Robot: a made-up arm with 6 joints.
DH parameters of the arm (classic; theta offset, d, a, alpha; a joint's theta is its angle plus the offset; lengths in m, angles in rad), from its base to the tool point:
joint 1: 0 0.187 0 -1.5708
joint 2: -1.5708 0 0.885 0
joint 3: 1.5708 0.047 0 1.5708
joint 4: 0 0.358 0 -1.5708
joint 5: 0 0 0 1.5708
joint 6: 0 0.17 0 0
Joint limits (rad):
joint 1: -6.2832..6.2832
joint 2: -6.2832..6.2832
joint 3: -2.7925..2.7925
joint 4: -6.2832..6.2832
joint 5: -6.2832..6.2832
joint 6: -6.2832..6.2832
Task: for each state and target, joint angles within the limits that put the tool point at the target. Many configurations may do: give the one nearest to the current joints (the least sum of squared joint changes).
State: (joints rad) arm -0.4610 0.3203 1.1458 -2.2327 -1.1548 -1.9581
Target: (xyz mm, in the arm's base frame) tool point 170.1 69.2 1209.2
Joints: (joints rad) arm -0.5587 -0.3316 1.1828 -2.4432 -1.1990 -1.9581
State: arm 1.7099 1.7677 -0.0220 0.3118 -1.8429 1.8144
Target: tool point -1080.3 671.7 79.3
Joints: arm 2.5723 1.7469 0.1331 0.1802 -1.5162 1.8144
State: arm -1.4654 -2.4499 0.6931 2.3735 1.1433 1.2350
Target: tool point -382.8 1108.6 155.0
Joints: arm -1.0954 -1.9399 1.2953 2.2431 1.1257 1.2350
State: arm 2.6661 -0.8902 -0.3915 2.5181 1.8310 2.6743
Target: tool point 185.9 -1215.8 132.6
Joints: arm 1.8507 -1.4326 -0.2709 2.4355 1.5379 2.6743
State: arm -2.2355 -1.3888 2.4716 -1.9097 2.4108 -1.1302
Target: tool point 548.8 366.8 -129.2
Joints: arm -2.6077 -2.2027 2.5842 -1.8707 2.6017 -1.1302
